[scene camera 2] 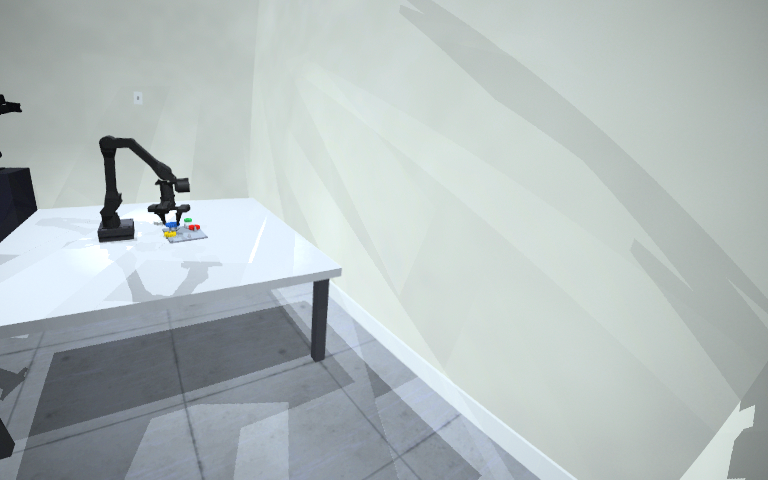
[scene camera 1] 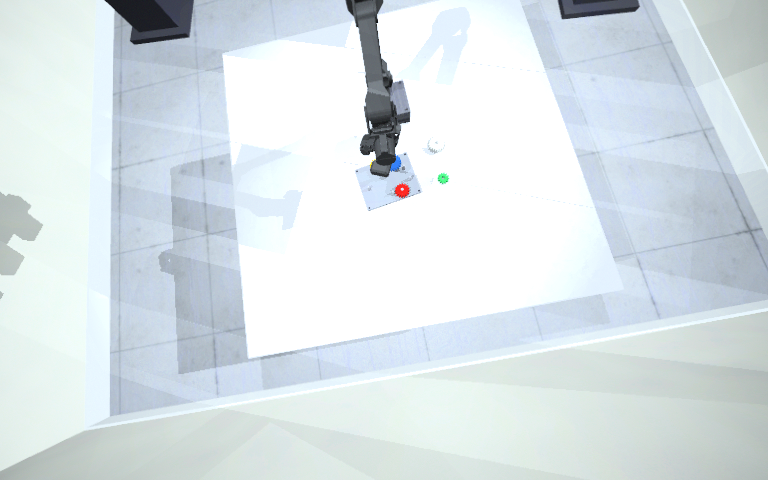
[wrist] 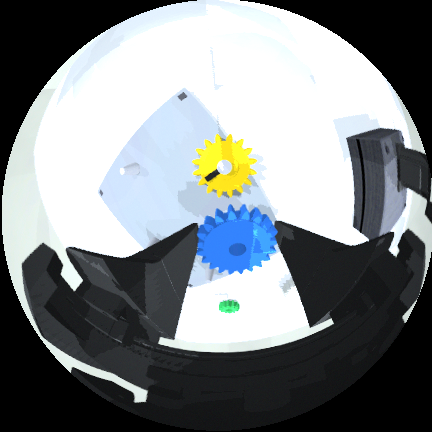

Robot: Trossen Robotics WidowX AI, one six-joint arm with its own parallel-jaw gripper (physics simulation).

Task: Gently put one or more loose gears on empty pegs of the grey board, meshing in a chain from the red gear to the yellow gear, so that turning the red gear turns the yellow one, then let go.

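Where they show: gripper, fingertip midpoint: (scene camera 2: 171, 225) (wrist: 236, 227); arm's base at its link origin: (scene camera 2: 111, 226).
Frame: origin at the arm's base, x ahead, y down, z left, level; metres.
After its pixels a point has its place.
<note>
My gripper (scene camera 2: 171, 223) @(x 0.258, y 0.013, z 0.012 m) (wrist: 236, 227) @(x 0.258, y 0.013, z 0.012 m) is shut on the blue gear (scene camera 1: 395, 163) @(x 0.269, y 0.006, z 0.039 m) (scene camera 2: 171, 225) @(x 0.260, y 0.008, z -0.004 m) (wrist: 230, 245) @(x 0.268, y 0.016, z 0.030 m), held roughly level above the grey board (scene camera 1: 380, 196) @(x 0.374, y 0.048, z -0.024 m) (scene camera 2: 189, 237) @(x 0.342, y 0.046, z -0.079 m) (wrist: 145, 140) @(x 0.316, y 0.048, z -0.086 m). No peg tip shows in its hole. The yellow gear (scene camera 1: 372, 164) (scene camera 2: 169, 234) @(x 0.253, y 0.035, z -0.054 m) (wrist: 235, 177) @(x 0.248, y 0.033, z -0.020 m) sits on a peg beside it; a narrow gap shows between them in the wrist view. The red gear (scene camera 1: 402, 190) @(x 0.365, y 0.027, z 0.058 m) (scene camera 2: 194, 226) @(x 0.362, y 0.033, z 0.046 m) sits on the board; it does not show in the wrist view. A bare peg (scene camera 1: 369, 187) @(x 0.342, y 0.032, z -0.062 m) (wrist: 131, 169) @(x 0.337, y 0.036, z -0.064 m) stands apart. The pegs under the blue gear are mostly hidden.
The loose green gear (scene camera 1: 442, 178) @(x 0.329, y 0.038, z 0.206 m) (scene camera 2: 188, 220) @(x 0.325, y 0.045, z 0.195 m) (wrist: 229, 306) @(x 0.317, y 0.040, z 0.198 m) and the loose white gear (scene camera 1: 435, 144) @(x 0.188, y 0.039, z 0.192 m) (wrist: 286, 284) @(x 0.205, y 0.051, z 0.181 m) lie on the white table (scene camera 1: 453, 249) @(x 0.586, y 0.056, z 0.227 m) (scene camera 2: 283, 266) @(x 0.706, y 0.056, z -0.458 m) beside the board. The arm's dark base (scene camera 1: 402, 101) @(x 0.029, y -0.003, z 0.078 m) (scene camera 2: 116, 230) @(x 0.030, y 0.008, z -0.044 m) (wrist: 377, 182) @(x 0.087, y 0.012, z 0.015 m) stands behind the board.
</note>
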